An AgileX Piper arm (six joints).
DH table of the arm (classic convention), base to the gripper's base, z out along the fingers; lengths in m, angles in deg. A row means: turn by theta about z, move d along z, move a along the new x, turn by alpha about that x. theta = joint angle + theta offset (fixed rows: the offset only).
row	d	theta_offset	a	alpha
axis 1	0.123	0	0	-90
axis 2	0	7.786	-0.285	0
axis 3	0	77.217	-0.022	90
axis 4	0.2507	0	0	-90
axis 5	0	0	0	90
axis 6	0.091	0	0	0
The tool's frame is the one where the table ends.
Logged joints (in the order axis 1, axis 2, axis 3, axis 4, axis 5, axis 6), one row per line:
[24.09, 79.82, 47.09, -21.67, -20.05, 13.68]
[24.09, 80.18, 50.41, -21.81, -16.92, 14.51]
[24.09, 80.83, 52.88, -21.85, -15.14, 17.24]
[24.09, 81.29, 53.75, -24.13, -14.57, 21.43]
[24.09, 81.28, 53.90, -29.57, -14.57, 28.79]
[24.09, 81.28, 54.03, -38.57, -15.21, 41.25]
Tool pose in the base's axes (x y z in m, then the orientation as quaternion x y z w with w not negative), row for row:
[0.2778, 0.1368, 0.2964, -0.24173, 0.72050, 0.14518, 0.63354]
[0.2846, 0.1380, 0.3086, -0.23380, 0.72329, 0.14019, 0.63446]
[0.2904, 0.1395, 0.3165, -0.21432, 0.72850, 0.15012, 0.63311]
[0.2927, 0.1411, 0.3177, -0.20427, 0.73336, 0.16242, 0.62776]
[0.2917, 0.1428, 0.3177, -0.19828, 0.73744, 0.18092, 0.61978]
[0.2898, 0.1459, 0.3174, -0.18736, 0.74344, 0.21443, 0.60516]
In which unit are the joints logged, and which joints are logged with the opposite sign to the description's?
The joints are logged in degrees. Opposite sign: axis 3.
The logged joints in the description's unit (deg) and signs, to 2 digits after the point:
[24.09, 79.82, -47.09, -21.67, -20.05, 13.68]
[24.09, 80.18, -50.41, -21.81, -16.92, 14.51]
[24.09, 80.83, -52.88, -21.85, -15.14, 17.24]
[24.09, 81.29, -53.75, -24.13, -14.57, 21.43]
[24.09, 81.28, -53.90, -29.57, -14.57, 28.79]
[24.09, 81.28, -54.03, -38.57, -15.21, 41.25]

